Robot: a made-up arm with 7 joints. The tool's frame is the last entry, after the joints.
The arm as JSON. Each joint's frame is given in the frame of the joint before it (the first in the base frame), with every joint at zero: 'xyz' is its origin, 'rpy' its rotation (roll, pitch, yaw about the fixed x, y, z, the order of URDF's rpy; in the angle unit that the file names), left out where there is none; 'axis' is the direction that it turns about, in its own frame. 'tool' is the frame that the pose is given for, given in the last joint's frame.
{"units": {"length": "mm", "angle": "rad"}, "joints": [
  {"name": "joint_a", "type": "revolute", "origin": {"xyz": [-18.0, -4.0, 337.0]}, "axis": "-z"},
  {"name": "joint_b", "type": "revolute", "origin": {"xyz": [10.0, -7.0, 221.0]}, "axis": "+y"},
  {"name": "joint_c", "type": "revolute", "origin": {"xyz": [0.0, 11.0, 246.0]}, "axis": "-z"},
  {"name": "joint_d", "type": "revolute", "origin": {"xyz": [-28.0, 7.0, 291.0]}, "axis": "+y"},
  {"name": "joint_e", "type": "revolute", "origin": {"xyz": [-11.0, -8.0, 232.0]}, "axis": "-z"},
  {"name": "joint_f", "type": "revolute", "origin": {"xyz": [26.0, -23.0, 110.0]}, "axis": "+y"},
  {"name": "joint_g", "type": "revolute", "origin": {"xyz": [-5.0, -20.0, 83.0]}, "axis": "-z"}
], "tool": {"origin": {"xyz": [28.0, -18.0, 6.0], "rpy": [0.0, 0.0, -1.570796]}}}
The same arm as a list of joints. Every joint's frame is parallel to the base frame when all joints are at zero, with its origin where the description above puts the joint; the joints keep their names.
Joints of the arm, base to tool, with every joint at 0 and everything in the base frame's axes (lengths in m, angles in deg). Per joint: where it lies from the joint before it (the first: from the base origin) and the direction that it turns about. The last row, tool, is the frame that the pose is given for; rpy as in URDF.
joint_a: origin -0.018 -0.004 0.337 axis -z
joint_b: origin 0.01 -0.007 0.221 axis +y
joint_c: origin 0 0.011 0.246 axis -z
joint_d: origin -0.028 0.007 0.291 axis +y
joint_e: origin -0.011 -0.008 0.232 axis -z
joint_f: origin 0.026 -0.023 0.11 axis +y
joint_g: origin -0.005 -0.02 0.083 axis -z
tool: origin 0.028 -0.018 0.006 rpy 0 0 -90

